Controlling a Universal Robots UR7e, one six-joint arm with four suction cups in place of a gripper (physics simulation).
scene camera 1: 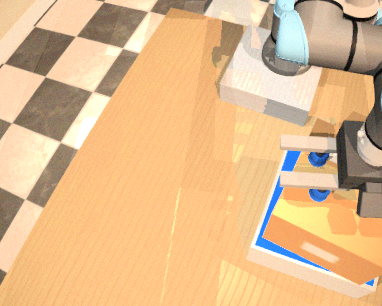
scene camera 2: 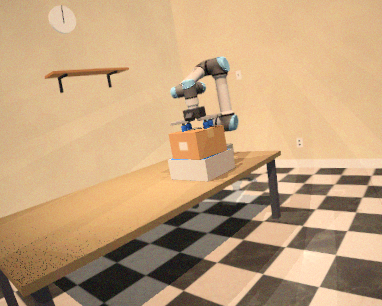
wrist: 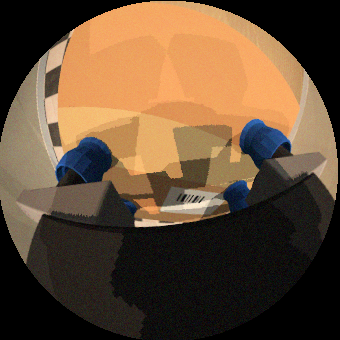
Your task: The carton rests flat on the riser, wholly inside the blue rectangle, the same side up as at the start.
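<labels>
Riser point(scene camera 1: 263, 252): 83 cm from the lens. Carton point(scene camera 1: 330, 234): 70 cm from the lens. The marked spots on the riser and the carton are 19 cm apart.
</labels>
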